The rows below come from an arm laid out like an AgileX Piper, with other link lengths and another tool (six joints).
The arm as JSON. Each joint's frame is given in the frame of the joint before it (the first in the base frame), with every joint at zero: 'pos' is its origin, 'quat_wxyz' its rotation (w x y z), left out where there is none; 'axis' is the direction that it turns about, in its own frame. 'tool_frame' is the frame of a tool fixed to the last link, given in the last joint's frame.
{
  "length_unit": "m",
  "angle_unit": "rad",
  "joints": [
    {
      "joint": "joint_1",
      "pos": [
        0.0,
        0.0,
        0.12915
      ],
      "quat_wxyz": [
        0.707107,
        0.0,
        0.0,
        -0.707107
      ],
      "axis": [
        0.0,
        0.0,
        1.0
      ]
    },
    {
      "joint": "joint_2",
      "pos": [
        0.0,
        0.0,
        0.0
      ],
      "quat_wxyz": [
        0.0,
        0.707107,
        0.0,
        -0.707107
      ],
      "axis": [
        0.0,
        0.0,
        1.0
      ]
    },
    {
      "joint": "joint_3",
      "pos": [
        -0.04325,
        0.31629,
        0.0
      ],
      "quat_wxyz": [
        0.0,
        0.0,
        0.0,
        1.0
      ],
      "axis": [
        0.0,
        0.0,
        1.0
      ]
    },
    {
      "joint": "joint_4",
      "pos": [
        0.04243,
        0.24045,
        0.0
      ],
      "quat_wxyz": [
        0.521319,
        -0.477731,
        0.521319,
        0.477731
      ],
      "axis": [
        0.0,
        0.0,
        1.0
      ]
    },
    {
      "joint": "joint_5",
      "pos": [
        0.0,
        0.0,
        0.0
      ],
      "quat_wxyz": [
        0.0,
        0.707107,
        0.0,
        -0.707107
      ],
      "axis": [
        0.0,
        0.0,
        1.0
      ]
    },
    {
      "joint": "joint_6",
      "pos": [
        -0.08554,
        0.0,
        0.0
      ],
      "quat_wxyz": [
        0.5,
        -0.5,
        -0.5,
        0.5
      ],
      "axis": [
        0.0,
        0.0,
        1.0
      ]
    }
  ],
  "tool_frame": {
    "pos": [
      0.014,
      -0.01,
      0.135
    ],
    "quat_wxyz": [
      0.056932,
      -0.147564,
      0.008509,
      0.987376
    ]
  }
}
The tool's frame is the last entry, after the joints.
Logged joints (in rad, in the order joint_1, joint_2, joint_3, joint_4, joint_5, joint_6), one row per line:
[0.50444, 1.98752, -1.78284, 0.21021, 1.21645, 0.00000]
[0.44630, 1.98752, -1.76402, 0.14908, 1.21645, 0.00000]
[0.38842, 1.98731, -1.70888, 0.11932, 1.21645, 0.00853]
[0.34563, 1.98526, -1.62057, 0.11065, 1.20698, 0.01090]
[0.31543, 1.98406, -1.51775, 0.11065, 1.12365, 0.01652]
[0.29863, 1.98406, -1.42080, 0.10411, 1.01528, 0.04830]
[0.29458, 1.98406, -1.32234, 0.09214, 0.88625, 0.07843]
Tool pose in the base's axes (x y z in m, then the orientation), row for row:
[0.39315, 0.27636, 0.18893, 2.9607, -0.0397, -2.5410]
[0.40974, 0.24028, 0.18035, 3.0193, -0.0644, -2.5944]
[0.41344, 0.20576, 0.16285, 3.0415, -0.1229, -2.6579]
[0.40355, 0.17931, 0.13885, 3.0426, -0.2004, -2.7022]
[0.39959, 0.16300, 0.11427, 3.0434, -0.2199, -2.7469]
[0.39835, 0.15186, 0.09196, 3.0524, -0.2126, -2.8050]
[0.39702, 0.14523, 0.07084, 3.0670, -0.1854, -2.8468]
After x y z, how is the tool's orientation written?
As angles about the fixed x, y, z axes (roll, pitch, yaw), in radians.
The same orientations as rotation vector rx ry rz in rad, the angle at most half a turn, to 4 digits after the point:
[0.8942, -2.9060, -0.2456]
[0.8164, -2.9313, -0.1529]
[0.7087, -2.9117, -0.1016]
[0.6229, -2.8565, -0.0773]
[0.5543, -2.8526, -0.0771]
[0.4748, -2.8774, -0.0762]
[0.4226, -2.9161, -0.0685]

